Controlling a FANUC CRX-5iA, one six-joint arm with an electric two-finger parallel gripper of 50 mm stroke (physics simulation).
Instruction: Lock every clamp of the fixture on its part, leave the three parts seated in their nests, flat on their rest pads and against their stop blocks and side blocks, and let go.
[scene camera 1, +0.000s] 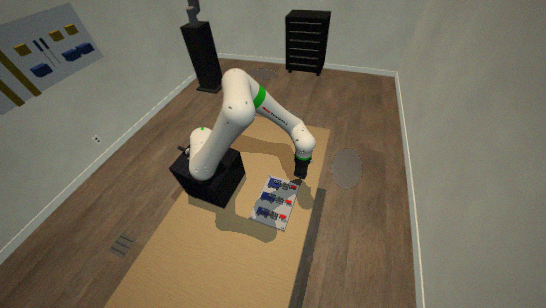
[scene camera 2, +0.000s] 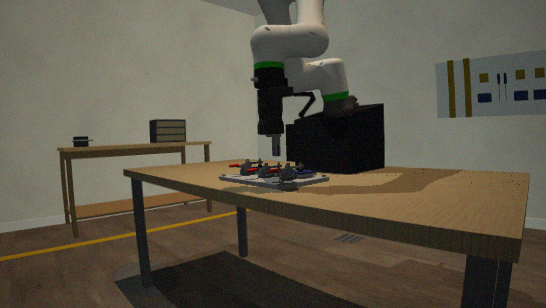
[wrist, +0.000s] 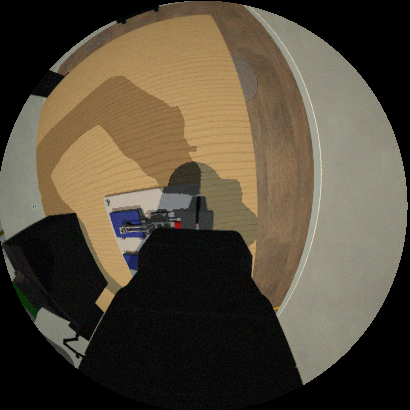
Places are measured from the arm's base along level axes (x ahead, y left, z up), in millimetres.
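Pixels of known places: gripper, between the fingertips: (scene camera 1: 300, 178) (scene camera 2: 276, 156) (wrist: 198, 204); arm's base, origin of its link: (scene camera 2: 338, 111).
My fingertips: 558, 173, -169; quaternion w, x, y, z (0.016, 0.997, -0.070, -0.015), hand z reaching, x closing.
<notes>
For each thing: its top centre in the pictures, then the offset to it from my fingertips, as dx, dy, dz. "spot": a spot on its surface instead. Level surfaces: height alone.
- far part, a spot on its surface: (wrist: 127, 222) (scene camera 1: 276, 181) spot: -155, -43, -60
- middle part, centre of its top: (wrist: 139, 263) (scene camera 1: 268, 196) -171, -160, -70
- far red handle, a spot on its surface: (wrist: 177, 225) (scene camera 1: 292, 185) spot: -43, -47, -45
- middle red handle, a spot on its surface: (scene camera 1: 288, 202) spot: -29, -167, -52
- table, height of its surface: dz -101
The fixture plate (scene camera 1: 278, 224) (scene camera 2: 240, 179) (wrist: 115, 201) lies on the table. Three blue parts sit on it in a row: the far part (scene camera 1: 274, 183) (wrist: 127, 222), the middle part (scene camera 1: 268, 197) and the near part (scene camera 1: 263, 212). Each has a dark toggle clamp whose arm reaches over it. The far red handle (scene camera 1: 293, 187) (wrist: 177, 225), middle red handle (scene camera 1: 288, 202) and near red handle (scene camera 1: 283, 217) lie low, pointing away from the parts. Seating contacts are too small to tell. My gripper (scene camera 1: 298, 181) (scene camera 2: 276, 154) (wrist: 198, 204) is shut, empty, pointing down above the plate's far handle-side end.
The black robot pedestal (scene camera 1: 212, 182) (scene camera 2: 340, 142) stands on the table (scene camera 1: 200, 260) (scene camera 2: 425, 215) on the blue parts' side of the plate. A side bench (scene camera 2: 125, 146) with a drawer box (scene camera 2: 168, 131) stands behind the table.
</notes>
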